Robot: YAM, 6 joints.
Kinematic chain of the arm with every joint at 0, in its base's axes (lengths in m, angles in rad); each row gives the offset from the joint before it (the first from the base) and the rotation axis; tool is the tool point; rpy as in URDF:
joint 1: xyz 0 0 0.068 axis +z
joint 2: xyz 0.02 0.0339 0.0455 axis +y
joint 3: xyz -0.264 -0.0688 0 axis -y
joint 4: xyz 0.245 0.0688 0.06 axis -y
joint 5: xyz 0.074 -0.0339 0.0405 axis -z
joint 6: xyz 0.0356 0 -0.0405 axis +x
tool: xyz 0 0 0 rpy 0 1.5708 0
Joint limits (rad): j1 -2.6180..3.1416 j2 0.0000..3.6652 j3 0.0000..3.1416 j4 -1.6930..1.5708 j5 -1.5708..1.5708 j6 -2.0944..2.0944
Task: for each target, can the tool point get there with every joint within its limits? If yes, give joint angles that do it. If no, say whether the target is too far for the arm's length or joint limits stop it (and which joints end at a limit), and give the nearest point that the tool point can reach.
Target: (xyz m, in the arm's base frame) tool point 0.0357 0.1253 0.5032
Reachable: yes | joints 1.5209 0.8475 1.0971 0.6420 0.9737 1.5179
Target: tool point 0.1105 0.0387 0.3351
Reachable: yes | joints 0.1658 0.4335 0.4304 0.5238 -0.5951 -0.3409
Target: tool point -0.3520 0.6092 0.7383
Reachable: no: too far | nearest point -0.2411 0.4173 0.5357 | short by 0.300 m
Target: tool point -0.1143 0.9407 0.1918
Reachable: no: too far | nearest point -0.0776 0.6389 0.1661 | short by 0.305 m
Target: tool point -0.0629 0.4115 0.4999
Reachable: yes | joints -1.3484 0.6809 2.5829 1.1539 -0.9715 1.3056
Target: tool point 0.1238 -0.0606 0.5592
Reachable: yes | joints -0.6078 0.9505 1.4292 0.2030 -0.6287 0.2664
